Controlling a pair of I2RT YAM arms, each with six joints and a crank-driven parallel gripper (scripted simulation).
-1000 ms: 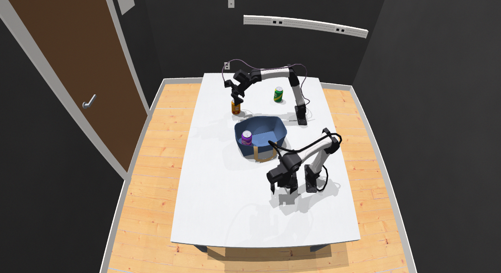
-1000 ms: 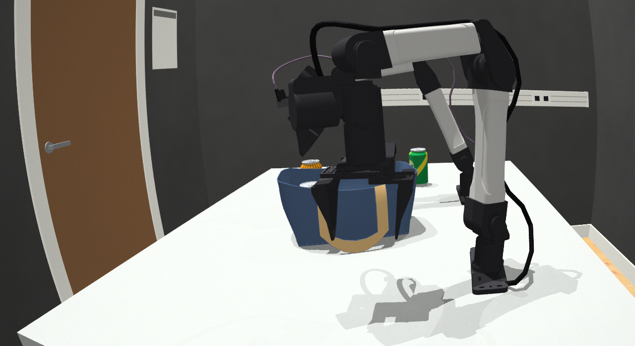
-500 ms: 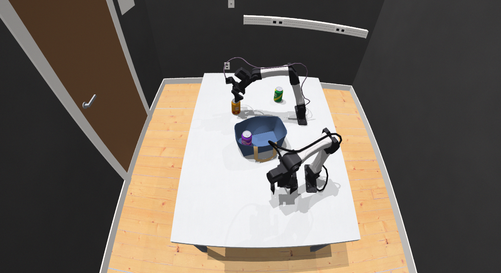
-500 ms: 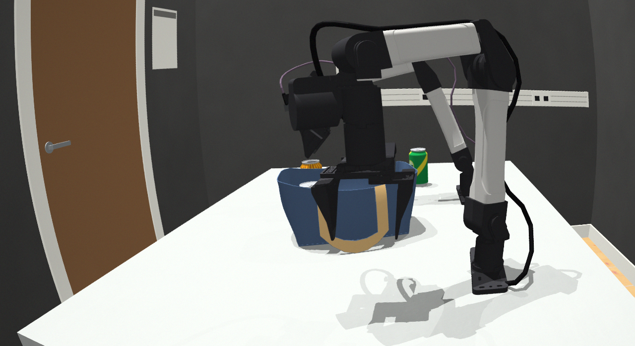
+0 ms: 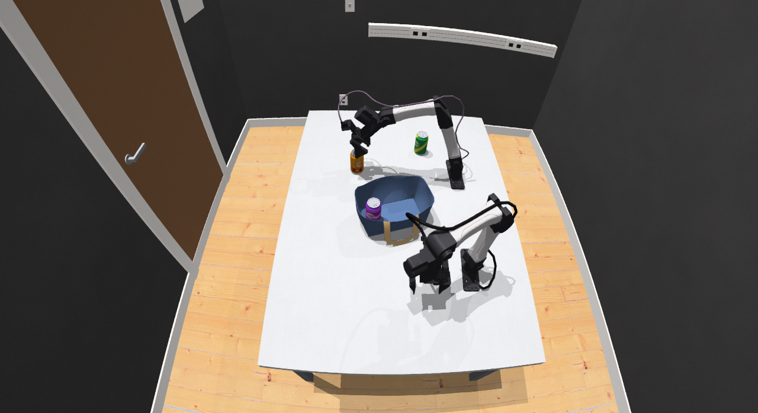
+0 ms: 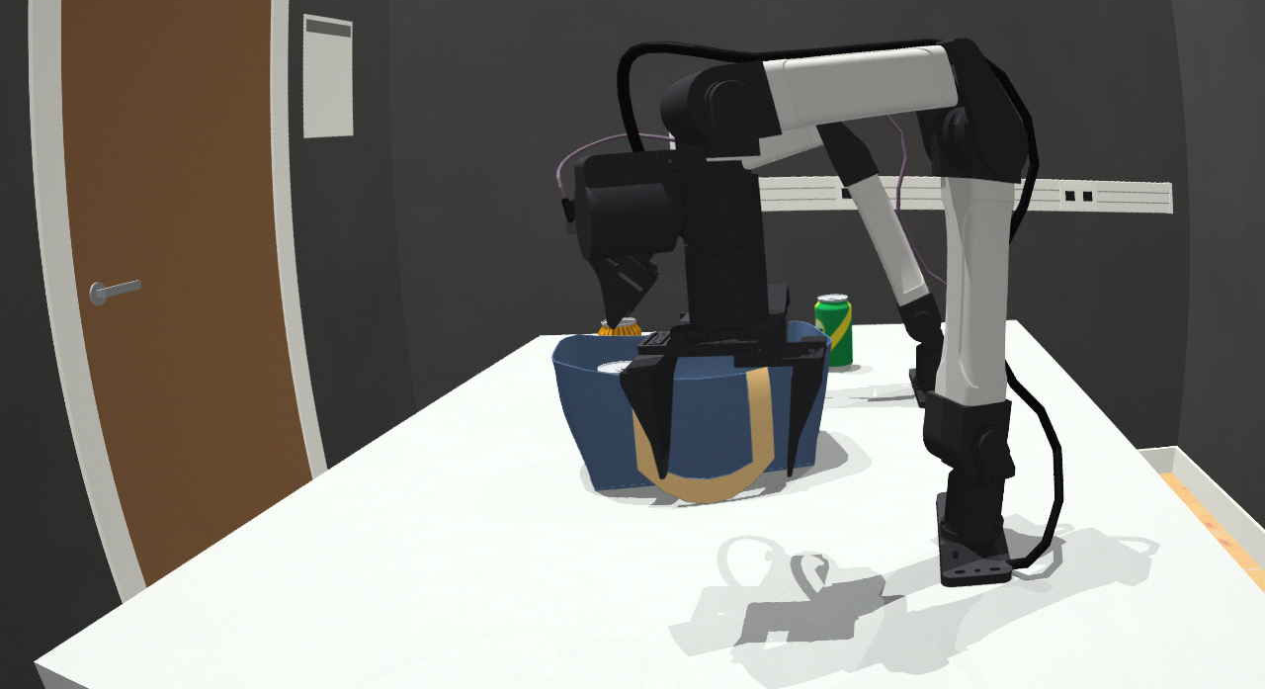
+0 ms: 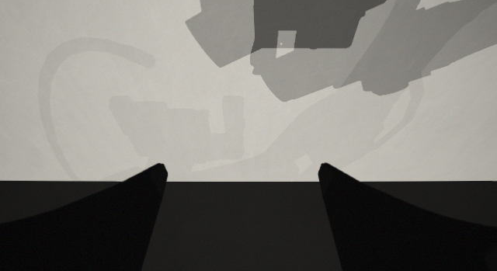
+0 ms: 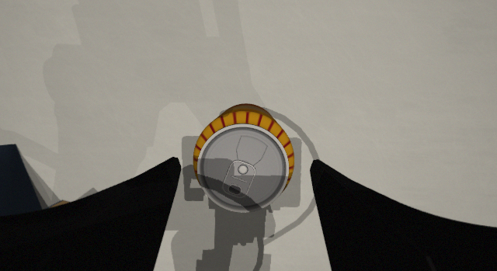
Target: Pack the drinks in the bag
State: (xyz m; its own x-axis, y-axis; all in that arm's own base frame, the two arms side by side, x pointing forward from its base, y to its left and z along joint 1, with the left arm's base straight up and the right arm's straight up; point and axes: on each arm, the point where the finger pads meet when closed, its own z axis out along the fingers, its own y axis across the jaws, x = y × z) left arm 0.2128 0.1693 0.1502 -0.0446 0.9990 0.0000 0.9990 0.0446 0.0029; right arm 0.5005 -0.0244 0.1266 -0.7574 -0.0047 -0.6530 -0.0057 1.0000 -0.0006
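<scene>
Right now my right hand is 6 cm above the orange can. From my right hand the other things lie so: purple can 31 cm to the left, 9 cm behind, 6 cm below; green can 33 cm behind, 16 cm to the right, 6 cm below.
</scene>
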